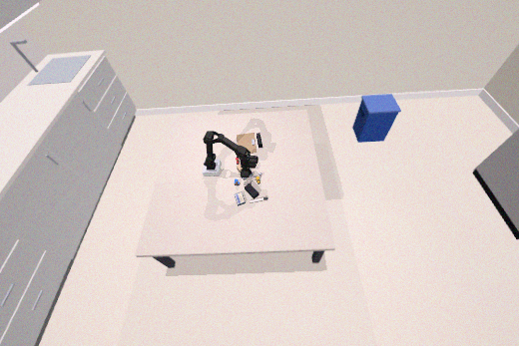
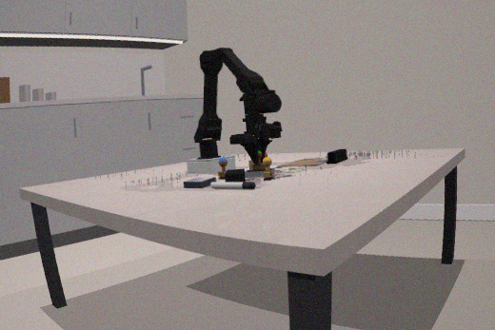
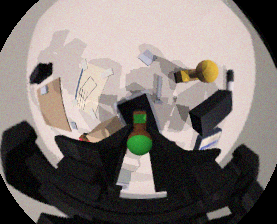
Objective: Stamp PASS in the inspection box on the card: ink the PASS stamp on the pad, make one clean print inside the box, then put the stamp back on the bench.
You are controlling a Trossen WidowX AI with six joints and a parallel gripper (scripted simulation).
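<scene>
Now: gripper tip right at the green-knobbed stamp. Round my gripper tip: ink pad 3 cm below; then blue-knobbed stamp 9 cm to the right, 7 cm behind, 2 cm below; then yellow-knobbed stamp 9 cm ahead, 7 cm to the right, 2 cm below.
</scene>
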